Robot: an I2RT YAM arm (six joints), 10 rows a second.
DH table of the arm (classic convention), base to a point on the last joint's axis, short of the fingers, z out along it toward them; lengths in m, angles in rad. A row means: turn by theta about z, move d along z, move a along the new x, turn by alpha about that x. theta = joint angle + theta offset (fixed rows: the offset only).
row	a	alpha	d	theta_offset
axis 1	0.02	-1.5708	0.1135	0
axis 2	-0.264	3.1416	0	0
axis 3	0.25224	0	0	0.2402
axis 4	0.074	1.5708	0	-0.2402
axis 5	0	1.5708	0	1.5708
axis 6	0	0	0.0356	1.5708
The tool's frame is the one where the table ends.
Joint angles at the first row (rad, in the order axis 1, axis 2, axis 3, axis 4, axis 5, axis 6):
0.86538 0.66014 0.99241 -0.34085 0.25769 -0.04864
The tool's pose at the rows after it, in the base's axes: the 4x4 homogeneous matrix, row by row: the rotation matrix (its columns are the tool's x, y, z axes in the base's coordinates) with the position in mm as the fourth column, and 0 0 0 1 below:
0.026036, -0.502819, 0.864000, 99.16; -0.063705, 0.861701, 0.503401, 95.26; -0.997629, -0.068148, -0.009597, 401.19; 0, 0, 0, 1
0.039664, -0.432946, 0.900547, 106.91; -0.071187, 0.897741, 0.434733, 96.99; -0.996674, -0.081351, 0.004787, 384.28; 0, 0, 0, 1
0.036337, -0.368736, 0.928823, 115.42; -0.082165, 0.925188, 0.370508, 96.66; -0.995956, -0.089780, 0.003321, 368.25; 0, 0, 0, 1
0.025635, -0.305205, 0.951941, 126.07; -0.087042, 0.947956, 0.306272, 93.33; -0.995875, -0.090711, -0.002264, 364.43; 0, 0, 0, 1
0.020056, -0.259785, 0.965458, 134.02; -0.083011, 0.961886, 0.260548, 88.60; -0.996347, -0.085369, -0.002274, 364.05; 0, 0, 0, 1
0.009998, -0.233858, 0.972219, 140.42; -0.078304, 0.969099, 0.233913, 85.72; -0.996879, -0.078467, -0.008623, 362.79; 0, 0, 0, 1
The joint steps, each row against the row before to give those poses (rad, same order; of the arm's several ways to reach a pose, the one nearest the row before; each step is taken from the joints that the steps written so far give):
-0.01873 -0.00076 -0.04539 0.04310 0.06138 -0.01640
-0.01866 -0.00913 -0.08393 0.09005 0.05916 -0.01831
-0.03585 -0.00191 -0.06904 0.06561 0.03434 -0.00801
-0.06254 0.02133 -0.01108 0.02630 0.00575 0.00152
-0.05727 0.01490 0.00038 0.01453 -0.00959 0.00534
-0.04081 0.01488 -0.00001 0.00802 -0.01334 0.00954

